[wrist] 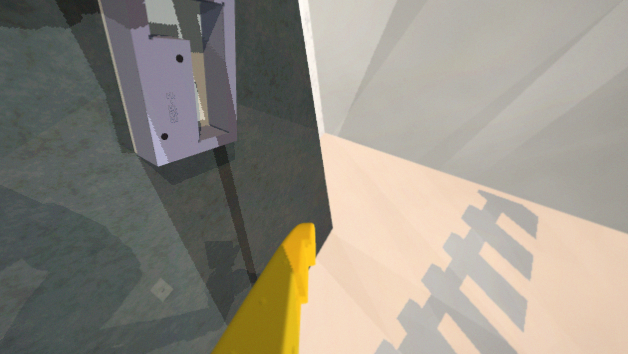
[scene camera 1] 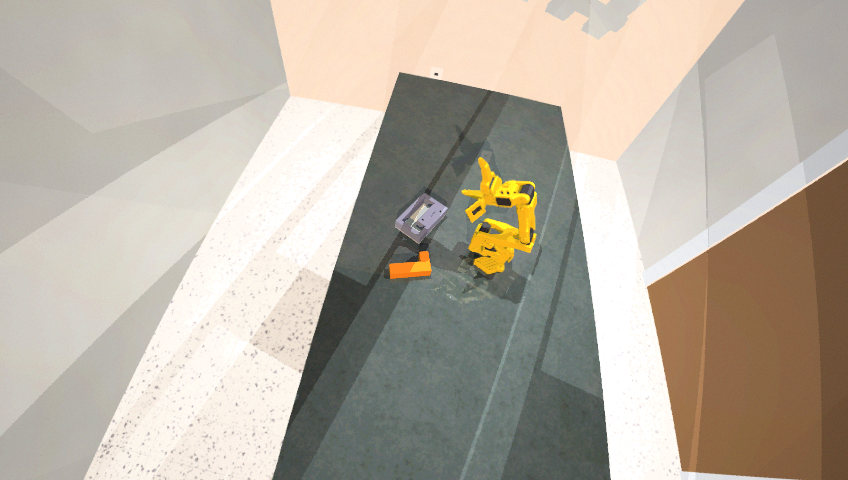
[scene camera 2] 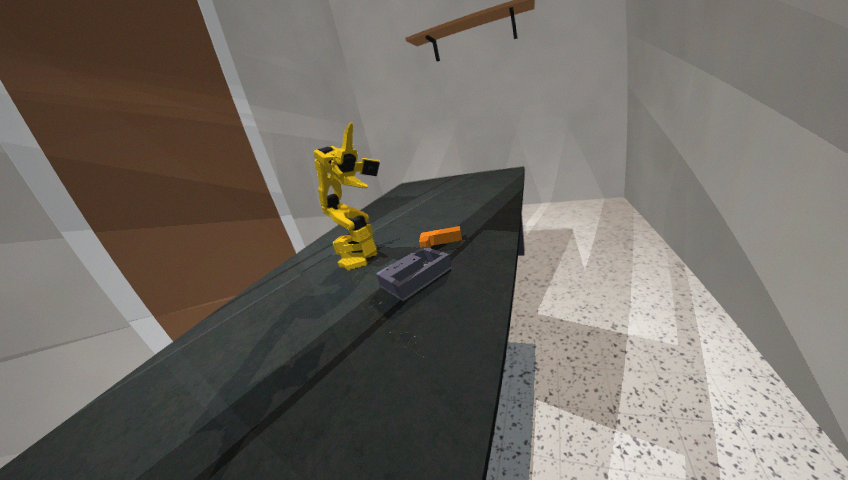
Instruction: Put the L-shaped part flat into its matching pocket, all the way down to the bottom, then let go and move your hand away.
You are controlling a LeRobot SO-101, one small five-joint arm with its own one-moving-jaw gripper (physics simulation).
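Frame: origin at the arm's base, x left, y back, z up, level; metres.
Seen in the pictures: hand at its tool point: [wrist: 314, 238] [scene camera 1: 463, 191] [scene camera 2: 365, 185]; arm's base at its link origin: [scene camera 1: 482, 255] [scene camera 2: 364, 259].
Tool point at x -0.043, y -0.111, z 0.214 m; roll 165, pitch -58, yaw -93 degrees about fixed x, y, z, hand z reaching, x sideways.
Observation:
Pixels of each thing's middle, then the offset from my tool point to it. Level surfaces: height alone.
- orange L-shaped part at the middle of its body: [scene camera 2: 441, 238] [scene camera 1: 409, 264] dy -0.096, dx +0.123, dz -0.199 m
- purple-grey block at the middle of its body: [wrist: 183, 74] [scene camera 2: 414, 270] [scene camera 1: 421, 217] dy -0.085, dx -0.040, dz -0.195 m
- long dark table at its surface level: dz -0.214 m
The orange L-shaped part [scene camera 1: 410, 269] [scene camera 2: 443, 236] lies on the dark table, apart from the pocket block. It is below the block in scene camera 1 and behind it in scene camera 2. It does not show in the wrist view. The purple-grey block [scene camera 1: 439, 212] [scene camera 2: 395, 287] [wrist: 167, 90] has an open L-shaped pocket, and part of the pocket's bottom shows. My yellow gripper [scene camera 1: 473, 175] [scene camera 2: 358, 155] is raised above the table, wide open and empty, to the right of the block in scene camera 1. One notched jaw [wrist: 280, 295] shows in the wrist view.
The long dark table [scene camera 1: 416, 368] [scene camera 2: 357, 404] bears the part, the block and the arm. The arm's base [scene camera 1: 492, 261] [scene camera 2: 354, 252] stands to the right of the orange part in scene camera 1. A table edge runs beyond the block. A wooden shelf [scene camera 2: 470, 22] is on the wall.

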